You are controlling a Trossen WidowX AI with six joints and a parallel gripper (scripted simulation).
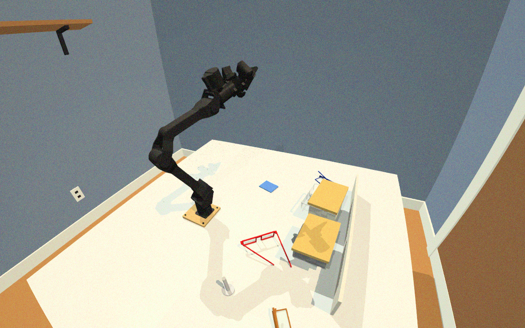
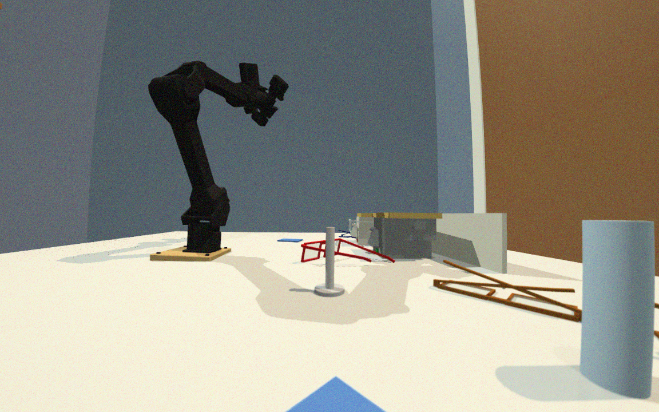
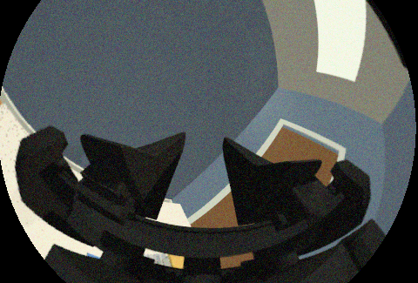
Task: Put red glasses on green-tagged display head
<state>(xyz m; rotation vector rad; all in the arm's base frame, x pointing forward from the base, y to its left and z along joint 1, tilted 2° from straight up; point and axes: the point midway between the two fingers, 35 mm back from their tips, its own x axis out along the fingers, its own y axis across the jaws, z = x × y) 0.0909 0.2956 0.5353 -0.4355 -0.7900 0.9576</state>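
Right now my gripper tip is 57 cm to the left of the white stand post, 53 cm above it and 17 cm short of it. From my gripper tip the other things lie so: pale blue cylinder: 75 cm to the right, 50 cm below, 34 cm ahead; then thin grey wall: 50 cm below, 48 cm ahead, 21 cm to the right; then display head: 50 cm below, 35 cm ahead, 32 cm to the right.
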